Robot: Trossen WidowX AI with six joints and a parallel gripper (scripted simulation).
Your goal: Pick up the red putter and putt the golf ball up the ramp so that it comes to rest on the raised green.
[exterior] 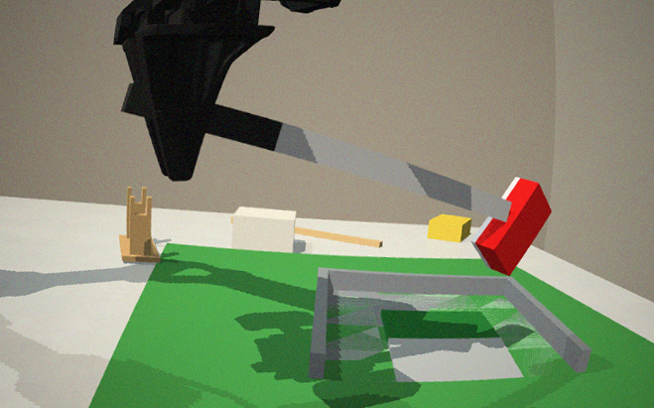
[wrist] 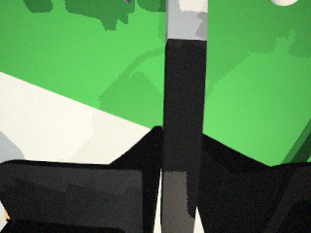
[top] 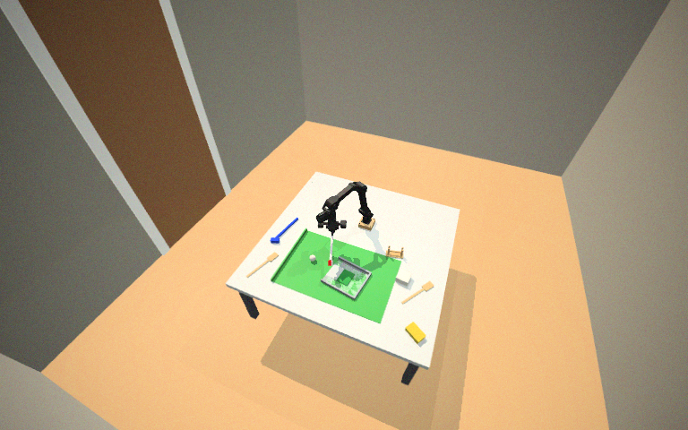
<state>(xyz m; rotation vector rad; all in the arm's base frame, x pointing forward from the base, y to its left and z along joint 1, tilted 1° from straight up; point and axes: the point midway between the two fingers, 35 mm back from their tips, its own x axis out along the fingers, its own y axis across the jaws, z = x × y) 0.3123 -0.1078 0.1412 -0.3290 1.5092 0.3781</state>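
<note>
The red putter is 110 mm ahead of my gripper tip and 60 mm to the left of it. The rest, counted from my gripper tip: golf ball (170 mm ahead, 60 mm to the right, 110 mm below); then wooden stand (140 mm behind, 410 mm to the left, 100 mm below); then blue putter (50 mm ahead, 380 mm to the right, 120 mm below).
</note>
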